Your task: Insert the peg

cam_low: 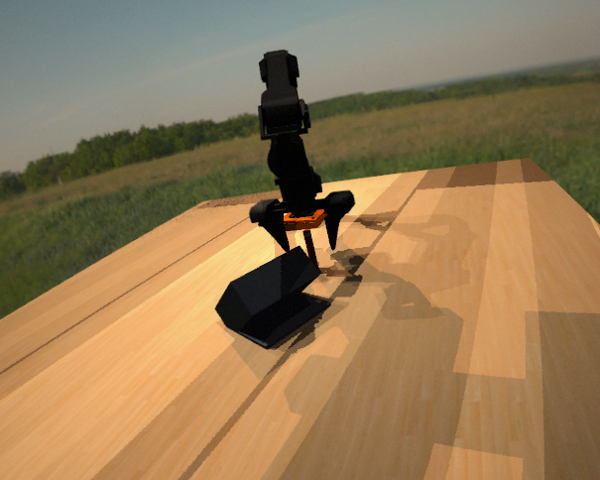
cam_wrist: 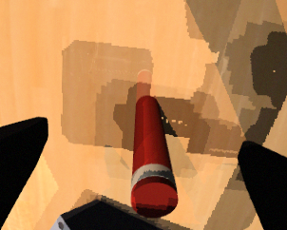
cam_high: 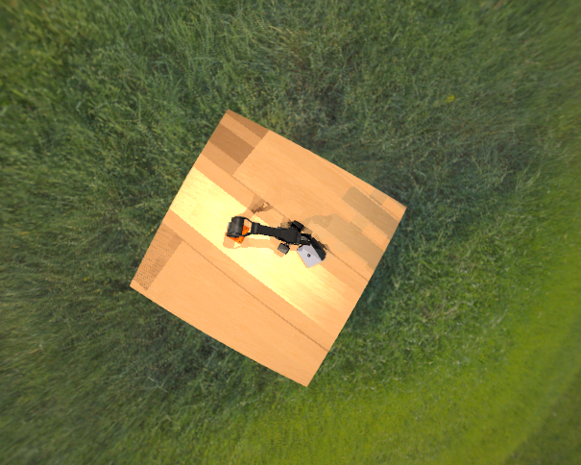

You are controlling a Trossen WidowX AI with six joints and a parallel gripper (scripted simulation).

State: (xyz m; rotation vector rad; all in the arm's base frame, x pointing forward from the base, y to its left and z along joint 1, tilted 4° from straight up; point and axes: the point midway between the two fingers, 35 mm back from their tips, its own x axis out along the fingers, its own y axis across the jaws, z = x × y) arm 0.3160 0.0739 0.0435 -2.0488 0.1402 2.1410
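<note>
Right now the sloped panel is 15 cm ahead of my gripper tip and 5 cm to the right of it. The rest, counted from my gripper tip: peg 2 cm above.
</note>
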